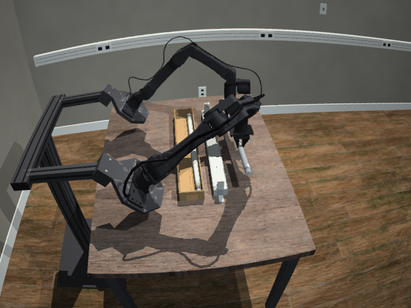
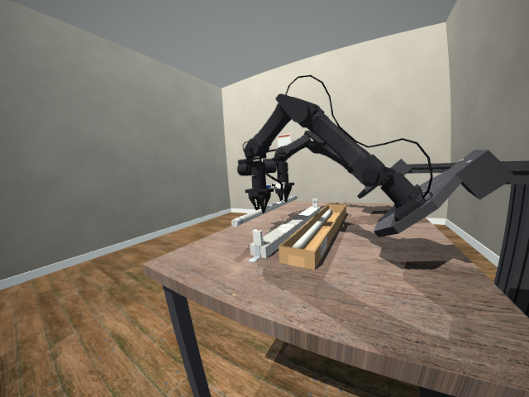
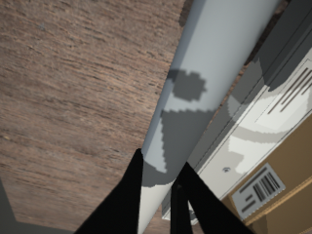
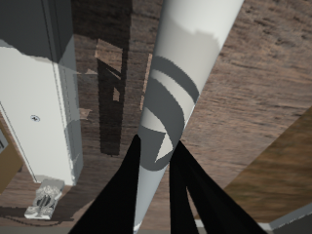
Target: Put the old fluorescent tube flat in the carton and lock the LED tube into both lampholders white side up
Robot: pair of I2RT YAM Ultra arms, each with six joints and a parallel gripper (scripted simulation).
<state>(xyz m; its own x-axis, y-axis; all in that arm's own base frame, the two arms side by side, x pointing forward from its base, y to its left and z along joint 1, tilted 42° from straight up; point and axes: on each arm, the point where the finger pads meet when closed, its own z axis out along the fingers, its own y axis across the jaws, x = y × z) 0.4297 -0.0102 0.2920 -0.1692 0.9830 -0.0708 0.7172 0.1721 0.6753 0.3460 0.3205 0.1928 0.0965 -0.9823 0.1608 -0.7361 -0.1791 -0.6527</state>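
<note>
Now: the LED tube 12 cm to the left of my right hand, 1 cm below it and 1 cm ahead of it. Also, from my right hand: old fluorescent tube: 19 cm behind, 14 cm to the left, 9 cm below; then light fixture: 13 cm to the left, 9 cm behind, 5 cm below; then carton: 22 cm behind, 15 cm to the left, 8 cm below.
Right now my left hand is 12 cm to the left of the LED tube, 1 cm past it and 1 cm above it. From my left hand the other things lie so: old fluorescent tube 21 cm behind, 10 cm to the right, 8 cm below; light fixture 12 cm behind, 11 cm to the right, 5 cm below; carton 25 cm behind, 9 cm to the right, 7 cm below.
</note>
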